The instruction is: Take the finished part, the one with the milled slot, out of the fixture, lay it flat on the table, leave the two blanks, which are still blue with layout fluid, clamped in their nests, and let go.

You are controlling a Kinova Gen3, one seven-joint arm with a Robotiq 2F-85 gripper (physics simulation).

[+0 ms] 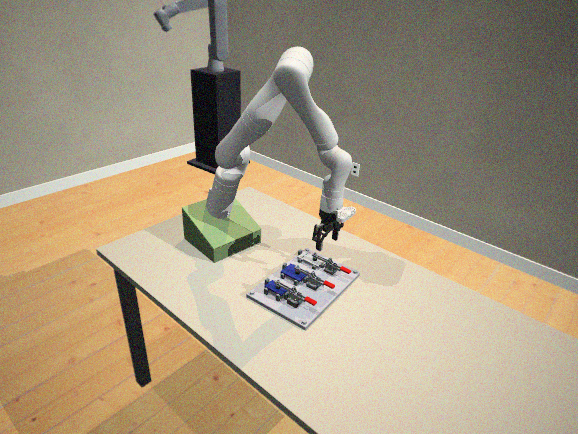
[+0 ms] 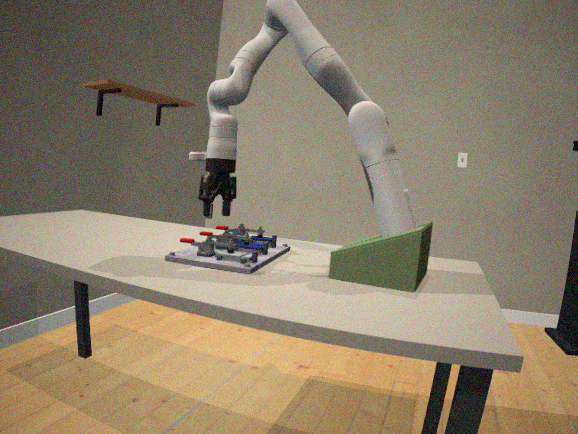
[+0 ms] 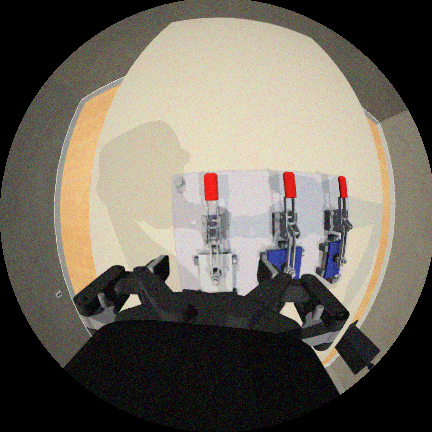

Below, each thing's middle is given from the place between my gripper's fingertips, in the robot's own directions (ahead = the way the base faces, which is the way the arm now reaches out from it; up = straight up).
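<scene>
Counting from my hand, I find the finished part [image 3: 224,258] 6 cm behind it and 9 cm below it. The fixture plate [image 1: 325,296] is 11 cm to the right of my hand, 1 cm behind it and 11 cm below it. Going by their middles, the finished part is the nearest to my hand of the things named here.
</scene>
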